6 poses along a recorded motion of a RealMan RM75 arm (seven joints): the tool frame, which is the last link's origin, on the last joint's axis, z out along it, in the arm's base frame.
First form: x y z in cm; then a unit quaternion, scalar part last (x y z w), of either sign.
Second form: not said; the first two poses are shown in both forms.
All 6 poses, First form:
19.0 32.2 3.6 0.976 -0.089 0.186 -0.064
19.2 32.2 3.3 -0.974 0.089 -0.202 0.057
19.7 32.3 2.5 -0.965 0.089 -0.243 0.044
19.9 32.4 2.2 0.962 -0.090 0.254 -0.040
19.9 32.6 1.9 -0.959 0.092 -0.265 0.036
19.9 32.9 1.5 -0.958 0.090 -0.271 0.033
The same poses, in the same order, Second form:
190 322 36 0.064 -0.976 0.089 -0.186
192 322 33 0.057 -0.974 0.089 -0.202
197 323 25 0.044 -0.965 0.089 -0.243
199 324 22 0.040 -0.962 0.090 -0.254
199 326 19 0.036 -0.959 0.092 -0.265
199 329 15 0.033 -0.958 0.090 -0.271

